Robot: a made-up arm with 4 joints.
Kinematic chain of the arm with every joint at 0, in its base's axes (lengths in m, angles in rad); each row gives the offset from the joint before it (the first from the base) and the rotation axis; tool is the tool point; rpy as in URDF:
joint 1: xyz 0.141 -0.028 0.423 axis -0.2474 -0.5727 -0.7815
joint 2: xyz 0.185 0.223 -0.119 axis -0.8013 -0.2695 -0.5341
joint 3: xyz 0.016 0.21 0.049 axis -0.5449 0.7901 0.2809
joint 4: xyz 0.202 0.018 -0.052 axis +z
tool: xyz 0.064 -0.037 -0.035 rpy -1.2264 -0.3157 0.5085
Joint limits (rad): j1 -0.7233..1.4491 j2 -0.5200..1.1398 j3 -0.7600..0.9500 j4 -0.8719..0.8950
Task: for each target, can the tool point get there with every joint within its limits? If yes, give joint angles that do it. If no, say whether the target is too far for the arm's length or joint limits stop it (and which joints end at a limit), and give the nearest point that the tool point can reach.
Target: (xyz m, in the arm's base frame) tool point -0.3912 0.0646 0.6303
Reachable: no: joint limits stop it (at a limit: joint 1, joint 2, joint 3, joint 4) | nearest point -0.0416 0.5513 0.2856 | short by 0.691 m
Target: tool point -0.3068 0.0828 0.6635
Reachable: no: joint limits stop it (at a limit: joint 1, joint 2, joint 3, joint 4) | nearest point -0.0416 0.5513 0.2856 | short by 0.658 m
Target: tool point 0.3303 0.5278 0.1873
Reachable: yes | joints -0.3990 -0.1660 0.4314 -0.1264
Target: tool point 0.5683 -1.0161 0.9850
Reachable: no: too far | nearest point 0.4802 -0.4466 0.7204 | short by 0.634 m
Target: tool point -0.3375 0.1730 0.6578
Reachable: no: joint limits stop it (at a limit: joint 1, joint 2, joint 3, joint 4) | nearest point -0.0416 0.5513 0.2856 | short by 0.608 m
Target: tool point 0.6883 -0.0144 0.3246
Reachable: yes | joints 0.3800 0.9217 0.3694 -0.2651
